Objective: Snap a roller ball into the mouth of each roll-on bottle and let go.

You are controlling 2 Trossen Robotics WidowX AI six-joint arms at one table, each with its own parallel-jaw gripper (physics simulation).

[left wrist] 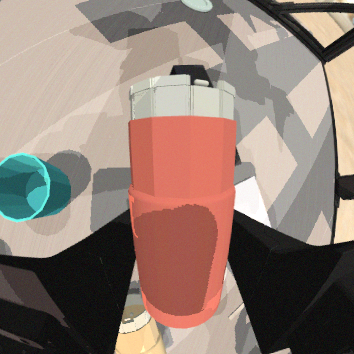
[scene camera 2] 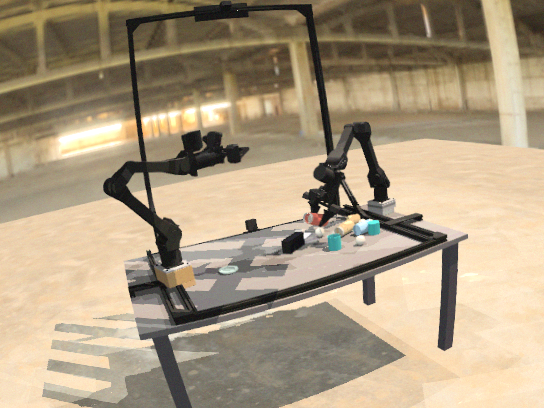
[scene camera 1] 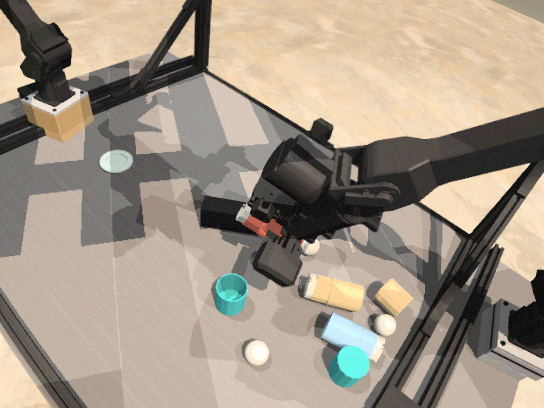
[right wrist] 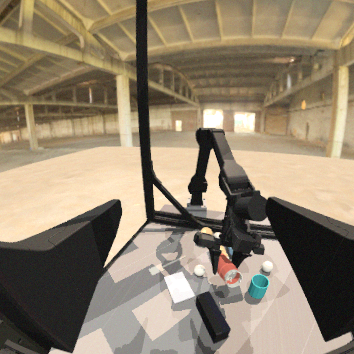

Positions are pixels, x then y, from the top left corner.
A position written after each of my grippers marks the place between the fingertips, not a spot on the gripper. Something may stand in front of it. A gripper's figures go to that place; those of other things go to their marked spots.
Scene:
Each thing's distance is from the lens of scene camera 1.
my left gripper [scene camera 1: 270,231]: 60 cm
tan block [scene camera 1: 392,297]: 64 cm

